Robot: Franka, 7 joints.
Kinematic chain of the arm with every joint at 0, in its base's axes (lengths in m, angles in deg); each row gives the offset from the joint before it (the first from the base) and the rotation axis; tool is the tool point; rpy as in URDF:
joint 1: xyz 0 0 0.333 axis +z
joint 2: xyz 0 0 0 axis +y
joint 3: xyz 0 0 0.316 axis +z
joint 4: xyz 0.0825 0 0 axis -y
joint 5: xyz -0.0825 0 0.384 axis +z
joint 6: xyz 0 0 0 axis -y
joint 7: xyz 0.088 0 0 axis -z
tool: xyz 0 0 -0.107 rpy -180 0 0
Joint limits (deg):
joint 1: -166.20..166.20
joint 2: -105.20..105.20
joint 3: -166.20..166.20
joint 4: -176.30..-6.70
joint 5: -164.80..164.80
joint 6: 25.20..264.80
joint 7: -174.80..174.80
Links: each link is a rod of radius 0.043 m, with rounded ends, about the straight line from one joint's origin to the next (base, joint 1, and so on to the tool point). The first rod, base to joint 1, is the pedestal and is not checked.
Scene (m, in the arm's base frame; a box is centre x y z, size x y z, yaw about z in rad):
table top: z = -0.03
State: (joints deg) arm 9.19 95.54 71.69 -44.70 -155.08 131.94 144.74
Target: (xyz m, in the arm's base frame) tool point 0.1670 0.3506 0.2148
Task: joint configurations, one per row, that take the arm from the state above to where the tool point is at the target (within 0.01 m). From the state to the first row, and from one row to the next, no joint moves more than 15 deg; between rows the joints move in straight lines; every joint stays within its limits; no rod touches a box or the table.
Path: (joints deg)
1: 3.50 93.83 71.40 -57.98 -156.23 139.41 144.74
2: -2.19 92.13 71.12 -71.25 -157.37 146.88 144.74
3: -7.87 90.42 70.83 -84.53 -158.52 154.35 144.74
4: -13.56 88.71 70.54 -97.81 -159.67 161.81 144.74
5: -19.25 87.01 70.26 -111.08 -160.82 169.28 144.74
6: -24.94 85.30 69.97 -124.36 -161.96 176.75 144.74
7: -30.62 83.59 69.68 -137.64 -163.11 184.22 144.74

